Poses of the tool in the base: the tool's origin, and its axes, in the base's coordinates. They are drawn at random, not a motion.
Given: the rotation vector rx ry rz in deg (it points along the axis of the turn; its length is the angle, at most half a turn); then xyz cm.
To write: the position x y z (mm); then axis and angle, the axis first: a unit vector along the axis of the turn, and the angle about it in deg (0 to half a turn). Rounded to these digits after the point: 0 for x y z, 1 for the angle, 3 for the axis.
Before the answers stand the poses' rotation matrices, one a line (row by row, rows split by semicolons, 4 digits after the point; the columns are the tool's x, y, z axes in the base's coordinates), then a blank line. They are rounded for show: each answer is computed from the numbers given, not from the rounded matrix.
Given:
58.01 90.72 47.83 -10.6 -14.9 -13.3
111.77 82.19 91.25 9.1 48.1 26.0
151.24 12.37 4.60 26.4 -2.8 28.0
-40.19 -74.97 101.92 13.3 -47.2 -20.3
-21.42 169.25 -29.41 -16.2 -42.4 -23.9
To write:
-0.1112 0.1970 0.9741; 0.9150 0.4028 0.0230; -0.3878 0.8939 -0.2251
-0.0778 0.5241 0.8481; 0.7889 -0.4878 0.3737; 0.6096 0.6982 -0.3755
0.9858 0.1384 0.0953; 0.1670 -0.8689 -0.4659; 0.0183 0.4752 -0.8797
-0.5250 -0.2767 -0.8049; 0.8508 -0.1434 -0.5056; 0.0245 -0.9502 0.3107
-0.9623 -0.2207 0.1591; -0.2614 0.9120 -0.3162; -0.0753 -0.3458 -0.9353

-106 -149 -133 0.492 0.770 0.406 117.8
91 481 260 0.673 0.495 0.550 166.1
264 -28 280 0.996 0.081 0.030 151.8
133 -472 -203 -0.303 -0.565 0.768 132.8
-162 -424 -239 -0.124 0.978 -0.170 173.1

